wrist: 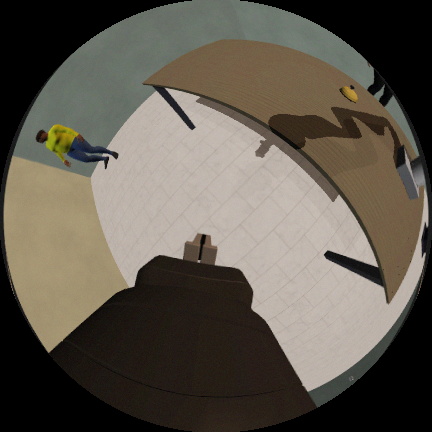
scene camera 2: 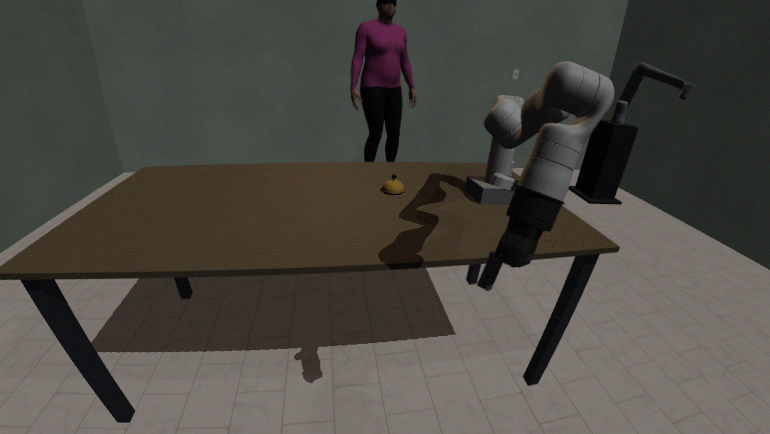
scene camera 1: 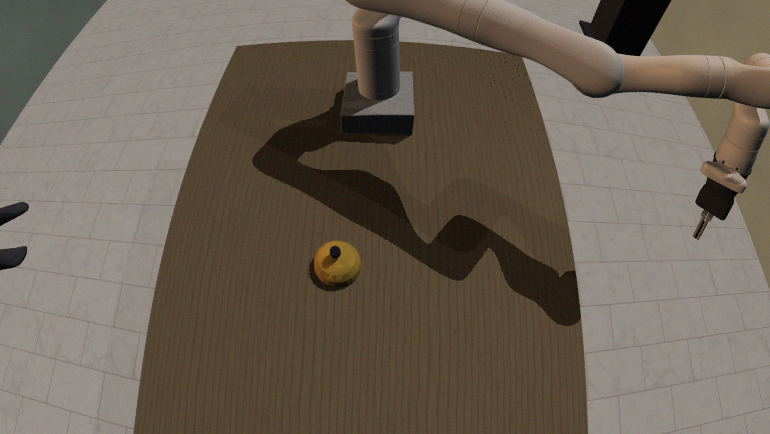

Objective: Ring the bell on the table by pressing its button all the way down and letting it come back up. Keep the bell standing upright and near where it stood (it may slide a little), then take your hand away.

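Frame: origin at the arm's base, x ahead, y left, z up, level; metres.
Seen in the pictures: gripper, fingertip midpoint: (wrist: pixel 202 242) (scene camera 2: pixel 483 287) (scene camera 1: pixel 696 235); arm's base, link origin: (scene camera 1: pixel 379 86).
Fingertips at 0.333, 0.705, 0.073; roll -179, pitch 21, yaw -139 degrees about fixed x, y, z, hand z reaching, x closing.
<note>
Offsets run from my fingertips to a thing's top centre, as dx, dy, dz. Level surfaces: height alone.
The yellow dome bell @[+0.069, -0.733, -0.065] (scene camera 1: pixel 337 266) (scene camera 2: pixel 393 187) (wrist: pixel 348 94) stands upright on the wooden table @[dz -0.131] (scene camera 1: pixel 269 350) (scene camera 2: pixel 215 215) (wrist: pixel 235 65). Its black button @[+0.069, -0.733, -0.065] (scene camera 1: pixel 334 251) (scene camera 2: pixel 394 176) sticks up at the top. My gripper (scene camera 1: pixel 697 237) (scene camera 2: pixel 485 287) (wrist: pixel 202 242) is shut, its two fingers together with nothing between them. It hangs out past the table's long edge, over the floor, well away from the bell and pointing down at a slant.
The arm's grey base block (scene camera 1: pixel 377 124) (scene camera 2: pixel 487 193) (wrist: pixel 407 172) stands on the table. The table edge lies between gripper and bell. A person in magenta (scene camera 2: pixel 383 53) stands behind the table, and one in yellow (wrist: pixel 62 139) shows in the wrist view. A black pedestal (scene camera 2: pixel 608 161) stands beyond the base.
</note>
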